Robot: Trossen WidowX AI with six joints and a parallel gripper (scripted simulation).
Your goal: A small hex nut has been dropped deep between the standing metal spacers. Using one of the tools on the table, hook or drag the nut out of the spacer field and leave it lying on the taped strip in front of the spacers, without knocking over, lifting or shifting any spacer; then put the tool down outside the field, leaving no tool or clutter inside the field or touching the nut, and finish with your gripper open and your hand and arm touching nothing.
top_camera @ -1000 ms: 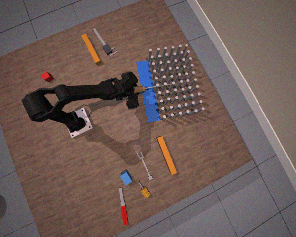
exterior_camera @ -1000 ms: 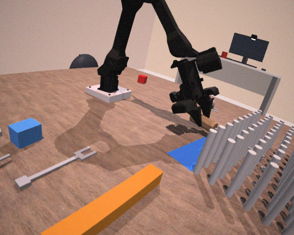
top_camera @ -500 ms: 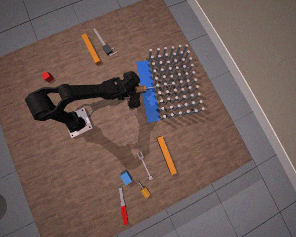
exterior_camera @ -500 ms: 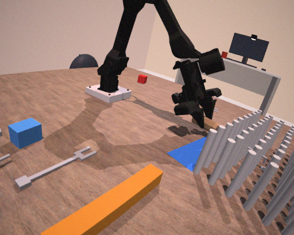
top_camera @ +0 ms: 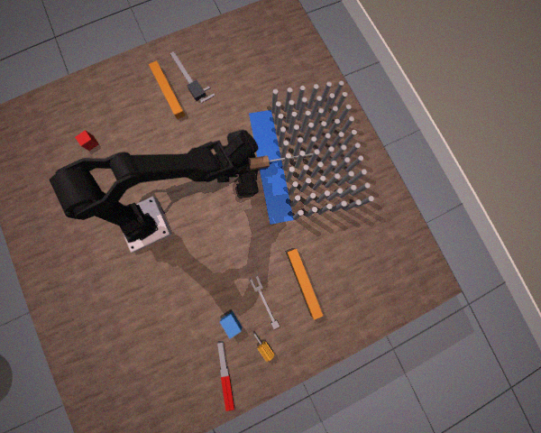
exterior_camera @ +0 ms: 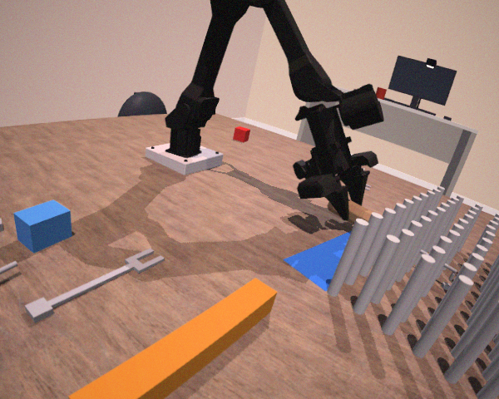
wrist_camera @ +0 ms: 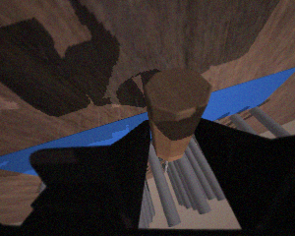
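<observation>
My gripper tip is now 4 cm short of the blue taped strip, 2 cm to the left of it and 3 cm above it. Round my gripper tip: grey fork tool (22 cm behind, 39 cm to the right, 3 cm below); hex nut (19 cm ahead, 9 cm to the right, 3 cm below); hook tool (9 cm ahead, 4 cm to the right).
</observation>
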